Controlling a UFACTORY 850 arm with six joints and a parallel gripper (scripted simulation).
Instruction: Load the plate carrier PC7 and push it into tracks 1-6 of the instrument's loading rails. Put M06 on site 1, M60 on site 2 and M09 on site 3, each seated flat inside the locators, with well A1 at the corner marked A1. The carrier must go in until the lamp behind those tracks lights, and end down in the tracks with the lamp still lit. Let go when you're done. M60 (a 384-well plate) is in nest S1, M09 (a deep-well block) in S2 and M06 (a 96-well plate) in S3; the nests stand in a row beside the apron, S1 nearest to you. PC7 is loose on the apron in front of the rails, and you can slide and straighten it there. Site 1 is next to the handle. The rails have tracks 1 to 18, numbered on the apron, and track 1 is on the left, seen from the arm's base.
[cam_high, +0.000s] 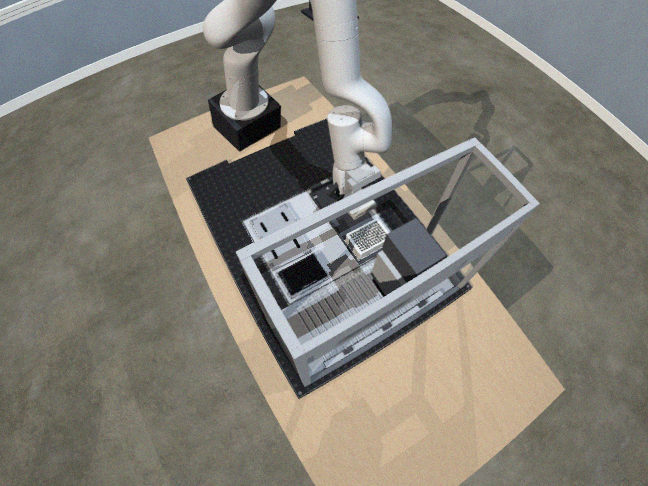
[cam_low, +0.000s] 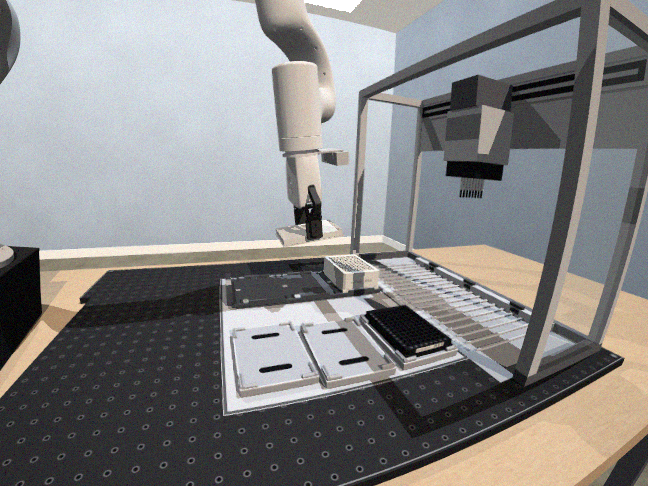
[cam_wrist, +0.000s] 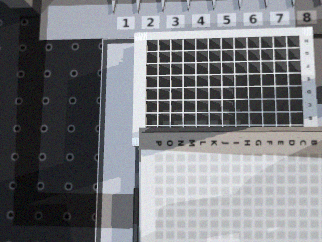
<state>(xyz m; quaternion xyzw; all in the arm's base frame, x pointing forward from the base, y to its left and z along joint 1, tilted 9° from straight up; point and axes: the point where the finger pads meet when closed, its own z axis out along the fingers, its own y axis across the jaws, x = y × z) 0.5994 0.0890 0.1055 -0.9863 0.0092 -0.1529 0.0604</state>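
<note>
My gripper is now 12 cm above the dark carrier PC7. Also, from my hand: frame post: 20 cm ahead, 17 cm to the left, 11 cm above; white 96-well plate: 10 cm ahead, 11 cm below; nest S2: 2 cm behind, 24 cm to the right, 13 cm below.
</note>
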